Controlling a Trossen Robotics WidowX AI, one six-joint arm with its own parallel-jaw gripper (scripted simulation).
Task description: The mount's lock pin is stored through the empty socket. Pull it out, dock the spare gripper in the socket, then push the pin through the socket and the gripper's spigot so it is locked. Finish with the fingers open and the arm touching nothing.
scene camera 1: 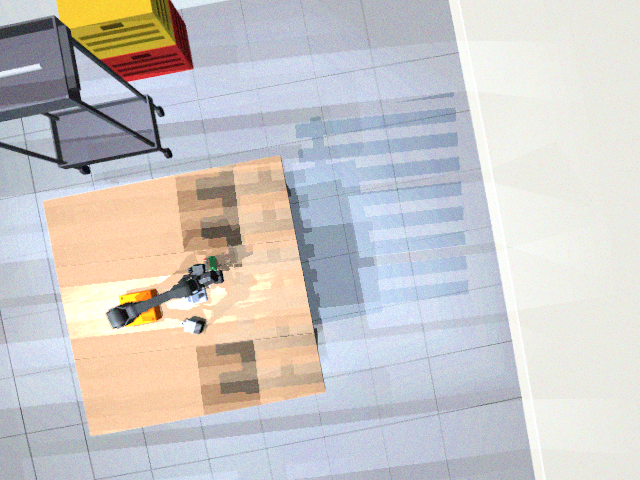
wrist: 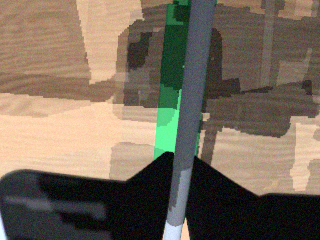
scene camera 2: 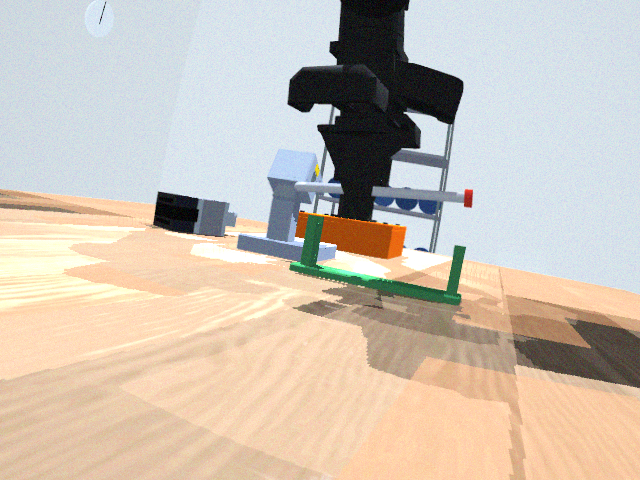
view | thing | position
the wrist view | my gripper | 177,160
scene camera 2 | my gripper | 360,218
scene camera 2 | lock pin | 465,197
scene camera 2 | spare gripper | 175,212
